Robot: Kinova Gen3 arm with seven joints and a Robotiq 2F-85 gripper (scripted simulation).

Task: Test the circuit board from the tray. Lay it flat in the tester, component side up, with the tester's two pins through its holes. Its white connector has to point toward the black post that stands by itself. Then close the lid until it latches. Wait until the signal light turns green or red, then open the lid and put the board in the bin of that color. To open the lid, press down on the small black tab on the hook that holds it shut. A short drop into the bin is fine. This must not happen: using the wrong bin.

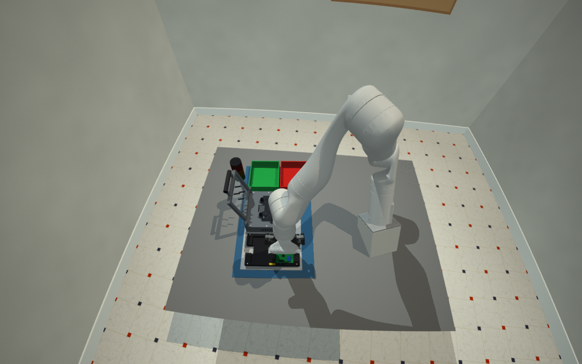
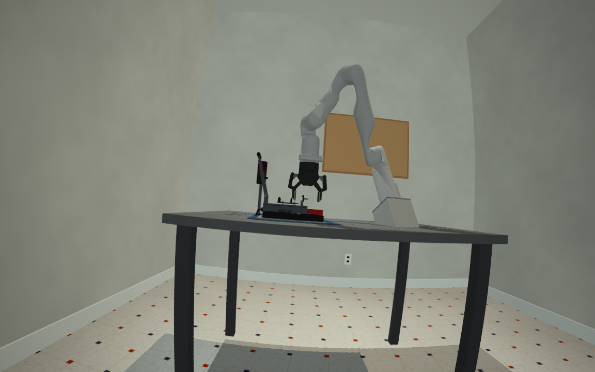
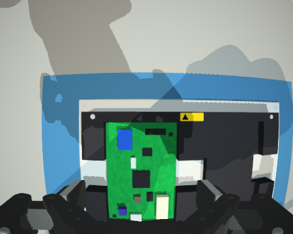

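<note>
The green circuit board lies 60 mm below my hand. The rest, counted from my hand: green bin (360 mm to the right, 150 mm ahead, 70 mm below); red bin (380 mm to the right, 70 mm below); tester lid (200 mm ahead, 150 mm to the right, 100 mm above).
</note>
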